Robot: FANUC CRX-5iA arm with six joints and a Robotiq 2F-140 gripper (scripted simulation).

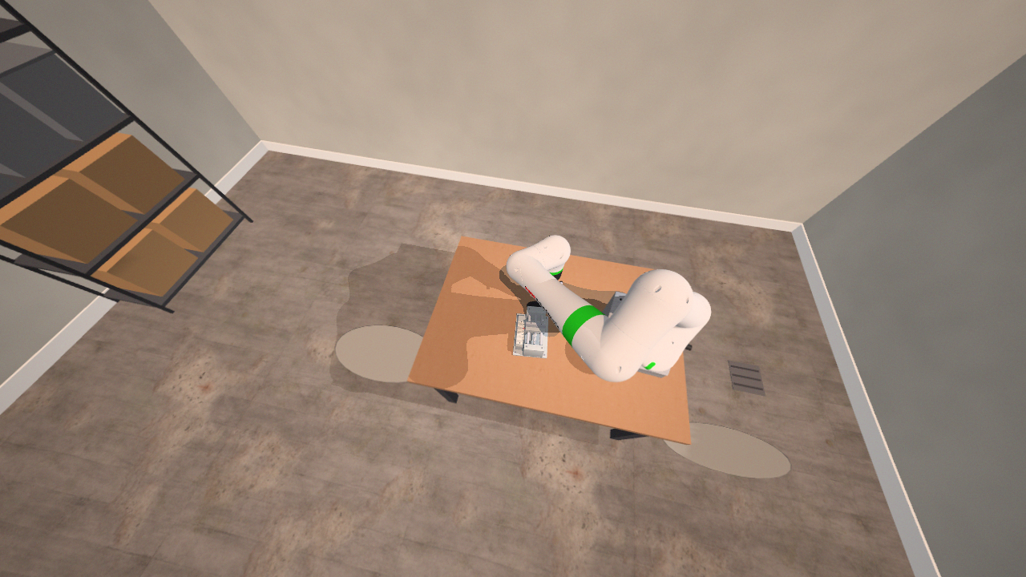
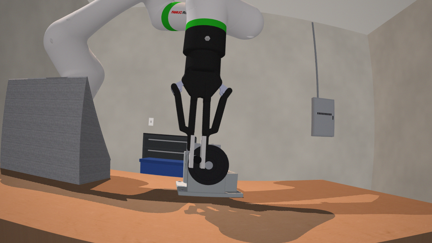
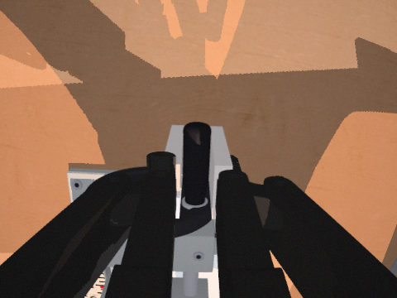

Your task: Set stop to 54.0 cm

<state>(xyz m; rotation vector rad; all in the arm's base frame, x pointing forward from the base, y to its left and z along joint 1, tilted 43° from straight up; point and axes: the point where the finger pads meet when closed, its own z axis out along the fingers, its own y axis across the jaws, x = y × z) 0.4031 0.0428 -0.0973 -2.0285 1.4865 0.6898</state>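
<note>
Right now the sliding stop block is 150 mm to the left of my hand and 10 mm below it. Round my hand: black handwheel: 20 mm to the left, 20 mm below; then black crank knob: 20 mm below.
</note>
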